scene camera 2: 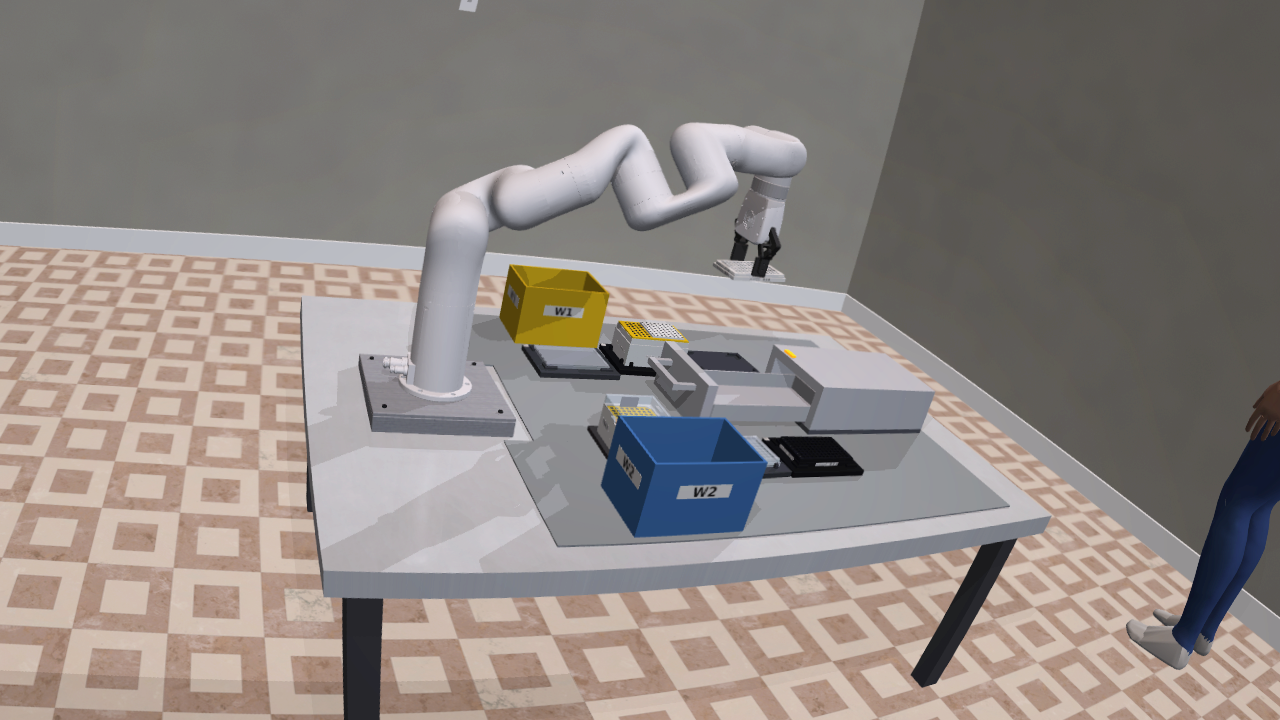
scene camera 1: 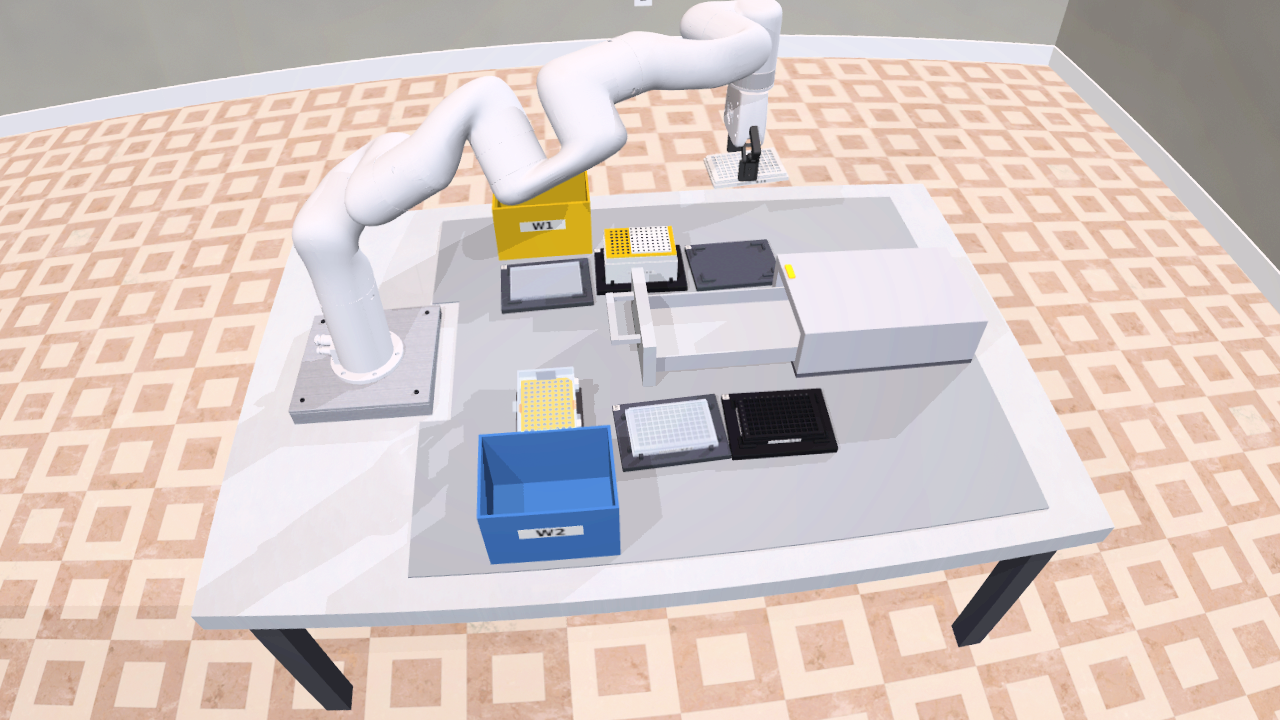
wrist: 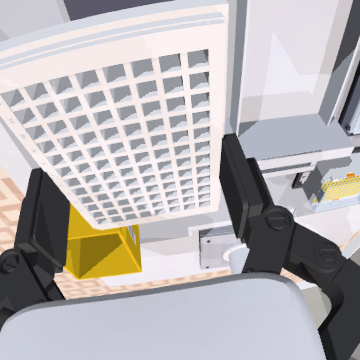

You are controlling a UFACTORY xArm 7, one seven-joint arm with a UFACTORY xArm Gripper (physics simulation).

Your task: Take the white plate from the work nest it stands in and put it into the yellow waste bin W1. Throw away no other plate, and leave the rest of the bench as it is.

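Seen in the pictures: gripper, fingertip midpoint: (scene camera 2: 746,268) (scene camera 1: 741,165) (wrist: 136,169); arm's base, origin of the base link: (scene camera 2: 434,386) (scene camera 1: 367,357) (wrist: 243,249).
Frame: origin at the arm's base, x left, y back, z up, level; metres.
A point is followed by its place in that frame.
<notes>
The white plate (scene camera 1: 718,169) {y -0.578, x 0.264, z 0.199 m} (scene camera 2: 735,268) {y -0.586, x 0.259, z 0.203 m} (wrist: 125,107) {y -0.653, x 0.275, z 0.202 m}, with a grid of square wells, is held roughly level in the air, high above the back of the bench. My gripper (scene camera 1: 742,162) {y -0.617, x 0.272, z 0.203 m} (scene camera 2: 750,258) {y -0.617, x 0.272, z 0.203 m} (wrist: 136,169) {y -0.617, x 0.272, z 0.203 m} is shut on it, one black finger at each long side. The yellow bin W1 (scene camera 1: 541,243) {y -0.263, x 0.294, z 0.008 m} (scene camera 2: 553,329) {y -0.255, x 0.294, z 0.009 m} (wrist: 129,257) {y -0.181, x 0.306, z 0.063 m} stands at the back left of the bench, well to the left of the held plate in both scene views. The arm hides part of its opening in the first scene view. A dark nest (scene camera 1: 732,264) {y -0.619, x 0.270, z -0.014 m} (scene camera 2: 723,361) {y -0.632, x 0.289, z -0.013 m} with no plate in it lies right of the tip box.
A tip box (scene camera 1: 640,265) {y -0.450, x 0.213, z 0.026 m} (scene camera 2: 638,345) {y -0.406, x 0.209, z 0.031 m} and a nest with a pale flat piece (scene camera 1: 544,281) {y -0.278, x 0.201, z -0.005 m} stand near W1. A grey device (scene camera 1: 886,308) {y -0.854, x 0.064, z 0.077 m} has its drawer (scene camera 1: 725,331) {y -0.596, x 0.086, z -0.007 m} open. In front are another white plate (scene camera 1: 671,427) {y -0.505, x -0.127, z -0.001 m}, a black plate (scene camera 1: 778,416) {y -0.669, x -0.102, z -0.001 m}, a yellow tip rack (scene camera 1: 547,402) {y -0.324, x -0.128, z 0.052 m} and blue bin W2 (scene camera 1: 554,528) {y -0.354, x -0.343, z 0.058 m}.
</notes>
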